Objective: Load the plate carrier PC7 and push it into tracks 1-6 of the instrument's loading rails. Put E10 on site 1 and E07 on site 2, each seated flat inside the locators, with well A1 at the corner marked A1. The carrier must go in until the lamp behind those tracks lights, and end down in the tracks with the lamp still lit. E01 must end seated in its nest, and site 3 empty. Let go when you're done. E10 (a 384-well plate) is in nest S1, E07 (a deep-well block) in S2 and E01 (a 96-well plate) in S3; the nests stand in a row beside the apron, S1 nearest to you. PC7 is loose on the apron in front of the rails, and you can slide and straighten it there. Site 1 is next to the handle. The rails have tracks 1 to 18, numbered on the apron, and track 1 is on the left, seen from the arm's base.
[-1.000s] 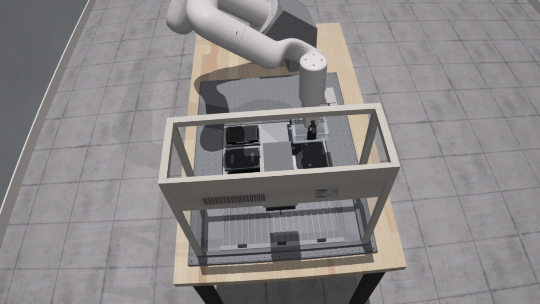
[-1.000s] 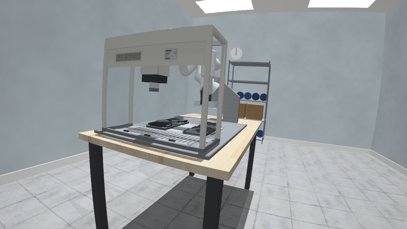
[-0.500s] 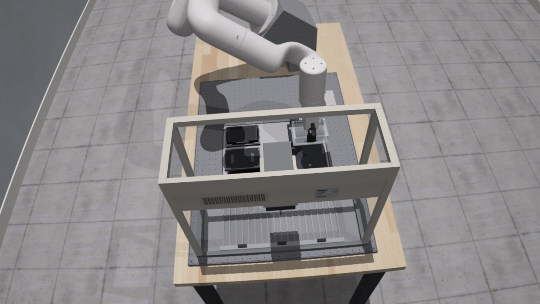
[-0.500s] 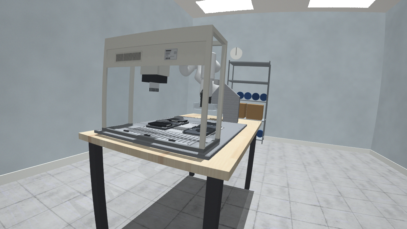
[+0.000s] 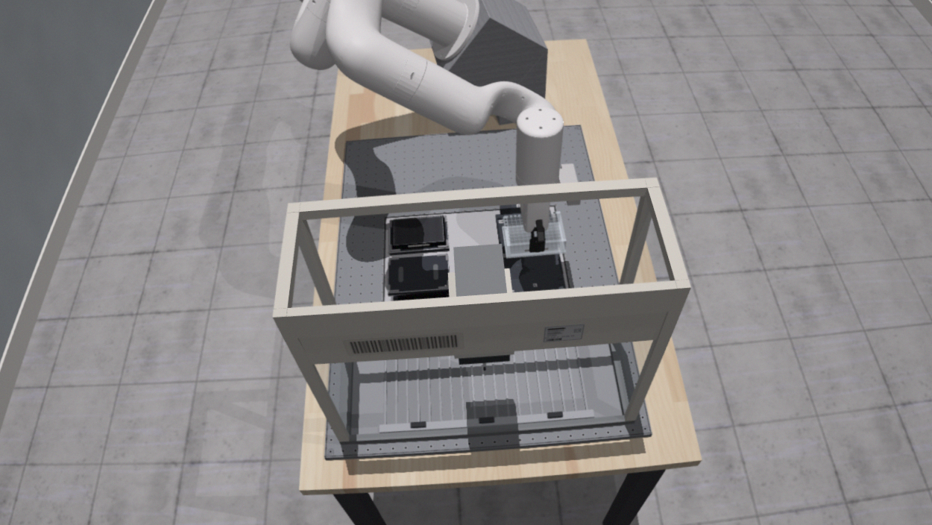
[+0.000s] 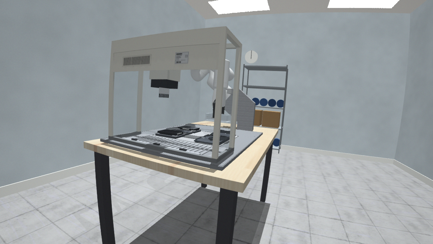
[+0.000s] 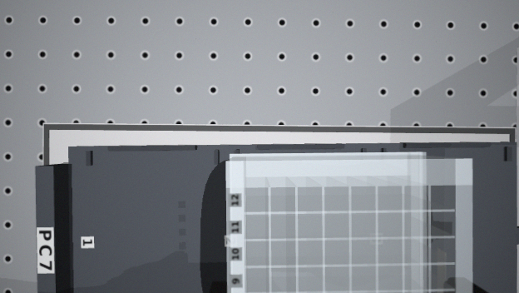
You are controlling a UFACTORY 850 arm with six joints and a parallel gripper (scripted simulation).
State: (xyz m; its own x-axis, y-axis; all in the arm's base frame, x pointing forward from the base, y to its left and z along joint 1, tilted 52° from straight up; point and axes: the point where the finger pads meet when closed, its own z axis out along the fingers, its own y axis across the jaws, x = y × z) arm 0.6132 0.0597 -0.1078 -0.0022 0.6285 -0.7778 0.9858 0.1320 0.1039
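My gripper is now 12 cm above the dark plate carrier PC7 and 1 cm past it. Round my hand: clear deep-well block E07 (1 cm below); then black 96-well plate E01 (25 cm to the right, 12 cm below, 10 cm ahead); then nest S2 (26 cm to the right, 13 cm below, 1 cm behind).
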